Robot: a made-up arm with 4 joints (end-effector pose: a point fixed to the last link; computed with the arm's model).
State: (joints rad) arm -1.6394 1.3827 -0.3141 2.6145
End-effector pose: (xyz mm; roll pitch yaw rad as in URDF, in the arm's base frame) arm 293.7 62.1 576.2 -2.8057 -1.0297 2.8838
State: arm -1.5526 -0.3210 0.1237 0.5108
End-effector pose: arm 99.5 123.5 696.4 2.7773 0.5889 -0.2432
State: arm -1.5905 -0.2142 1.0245 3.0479
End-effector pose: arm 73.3 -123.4 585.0 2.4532 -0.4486 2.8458
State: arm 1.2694 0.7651 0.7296 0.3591
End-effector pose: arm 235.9 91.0 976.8 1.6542 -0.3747 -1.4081
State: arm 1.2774 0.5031 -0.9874 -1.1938
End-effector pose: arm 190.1 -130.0 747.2 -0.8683 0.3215 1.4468
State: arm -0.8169 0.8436 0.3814 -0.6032
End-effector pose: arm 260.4 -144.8 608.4 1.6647 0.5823 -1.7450
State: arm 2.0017 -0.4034 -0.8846 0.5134
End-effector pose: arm 143.6 -101.8 957.3 -1.5563 0.2731 0.8421
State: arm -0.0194 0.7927 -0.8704 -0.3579
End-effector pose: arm 208.6 -33.3 559.5 0.7732 -0.7717 -0.6360
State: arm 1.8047 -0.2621 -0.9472 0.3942
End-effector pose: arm 149.4 -143.0 920.2 -1.4551 0.1432 0.8835
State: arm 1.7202 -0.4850 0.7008 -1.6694
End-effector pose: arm 68.1 176.1 760.6 -0.4222 -0.2478 2.2330
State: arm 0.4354 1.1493 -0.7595 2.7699
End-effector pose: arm 232.8 -19.2 665.4 -0.6738 0.4603 2.7118
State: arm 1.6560 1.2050 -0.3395 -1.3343
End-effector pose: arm 292.3 56.1 894.8 -1.4795 -0.2538 1.4971
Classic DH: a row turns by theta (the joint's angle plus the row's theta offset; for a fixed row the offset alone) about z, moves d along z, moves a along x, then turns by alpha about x. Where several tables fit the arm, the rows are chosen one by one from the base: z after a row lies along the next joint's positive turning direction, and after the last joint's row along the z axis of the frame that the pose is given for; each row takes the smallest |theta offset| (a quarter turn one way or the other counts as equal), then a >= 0, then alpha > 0; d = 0 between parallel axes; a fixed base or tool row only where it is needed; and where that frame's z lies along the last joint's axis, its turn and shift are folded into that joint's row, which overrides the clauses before.
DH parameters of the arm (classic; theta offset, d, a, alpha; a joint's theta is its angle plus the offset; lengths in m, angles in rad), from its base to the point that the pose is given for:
base (fixed): 1.5708 0.72 0.06 -1.5708
joint 1: -0.4627 -0.1276 -0.237 -2.2623
joint 2: 0 -0.0926 -0.018 -0.8793
joint 3: 1.0199 -0.0911 0.0519 0.9877
joint 4: 0.0488 0.1733 -0.021 2.8467
tool (fixed): -1.0309 -0.1144 0 0

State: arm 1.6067 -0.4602 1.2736 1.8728
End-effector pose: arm 42.6 234.2 835.4 0.0844 0.5229 -1.6368
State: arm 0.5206 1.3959 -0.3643 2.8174
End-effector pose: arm 295.4 -61.6 793.8 -1.1731 0.4536 2.1385
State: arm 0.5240 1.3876 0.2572 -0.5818
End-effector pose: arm 277.0 -195.8 885.7 1.7065 -0.4953 -2.0463
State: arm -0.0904 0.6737 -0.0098 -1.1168
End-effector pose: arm 253.5 -74.0 745.2 2.0538 -1.0208 -1.7297
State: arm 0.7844 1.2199 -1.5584 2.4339
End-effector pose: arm 88.6 -140.8 592.6 0.3427 -0.1103 -2.9065
